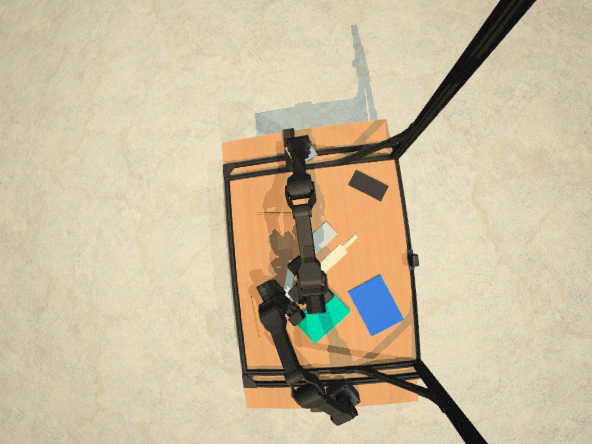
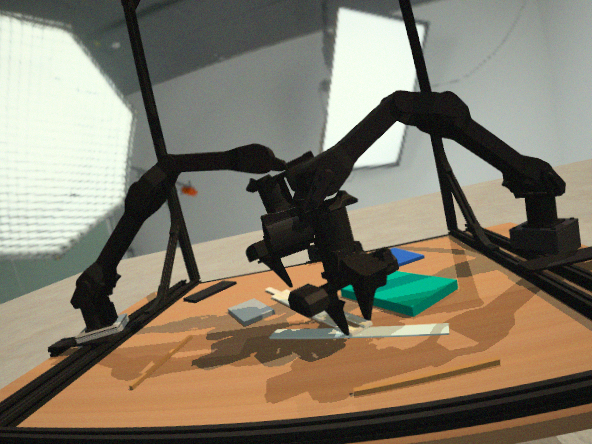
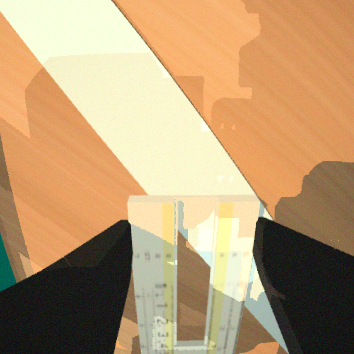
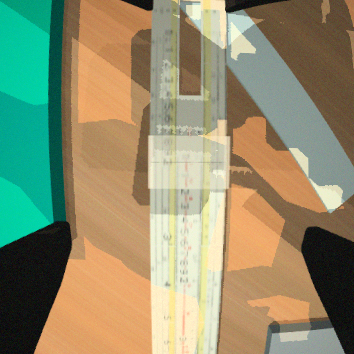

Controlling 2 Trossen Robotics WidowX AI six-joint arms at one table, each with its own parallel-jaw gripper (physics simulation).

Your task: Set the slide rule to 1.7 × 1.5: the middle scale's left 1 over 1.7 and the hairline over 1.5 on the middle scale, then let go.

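Note:
The slide rule (image 1: 338,253) (image 2: 281,294) (image 3: 191,253) (image 4: 187,225) lies flat on the table. My left gripper (image 1: 292,309) (image 2: 353,321) (image 3: 191,230) is shut on its near end. The middle scale is drawn out, leaving an empty slot (image 3: 189,298) (image 4: 189,77) at that end. The clear cursor (image 4: 189,162) with its hairline sits across the scales. My right gripper (image 1: 315,304) (image 2: 294,282) (image 4: 190,237) is wide open, above the rule, with one finger on each side and touching nothing.
A pale flat ruler (image 1: 289,278) (image 2: 391,330) (image 3: 116,105) (image 4: 281,105) lies crossed under the rule's held end. A green book (image 1: 322,319) (image 2: 409,291) (image 4: 24,123), blue book (image 1: 375,304), grey pad (image 2: 251,311), black box (image 1: 368,185) and two pencils (image 2: 426,378) (image 2: 159,361) lie around.

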